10 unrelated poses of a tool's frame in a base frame.
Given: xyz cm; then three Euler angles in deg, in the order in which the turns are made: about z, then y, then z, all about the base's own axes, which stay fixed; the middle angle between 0 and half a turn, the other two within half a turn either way.
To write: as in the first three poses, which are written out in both.
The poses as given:
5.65 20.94 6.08 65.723 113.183 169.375
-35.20 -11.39 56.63 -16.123 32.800 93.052
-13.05 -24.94 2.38 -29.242 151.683 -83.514
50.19 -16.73 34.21 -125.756 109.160 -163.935
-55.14 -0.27 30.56 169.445 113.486 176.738
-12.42 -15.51 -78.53 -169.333 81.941 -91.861
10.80 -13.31 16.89 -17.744 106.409 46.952
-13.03 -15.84 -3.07 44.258 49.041 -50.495
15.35 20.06 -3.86 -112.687 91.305 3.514
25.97 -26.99 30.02 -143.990 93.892 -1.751
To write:
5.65 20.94 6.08 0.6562 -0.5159 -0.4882 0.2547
-35.20 -11.39 56.63 -0.2301 0.1636 0.5967 0.7511
-13.05 -24.94 2.38 0.4422 0.8629 -0.2037 0.1354
50.19 -16.73 34.21 -0.2665 -0.7701 0.3337 0.4739
-55.14 -0.27 30.56 0.0532 -0.8345 -0.0660 0.5444
-12.42 -15.51 -78.53 0.4103 -0.5114 0.5733 0.4913
10.80 -13.31 16.89 -0.4285 0.6765 0.1510 0.5796
-13.03 -15.84 -3.07 0.3054 0.2810 -0.0495 0.9085
15.35 20.06 -3.86 -0.6071 0.3779 -0.5697 0.4051
25.97 -26.99 30.02 -0.6914 0.2365 -0.6524 0.2011

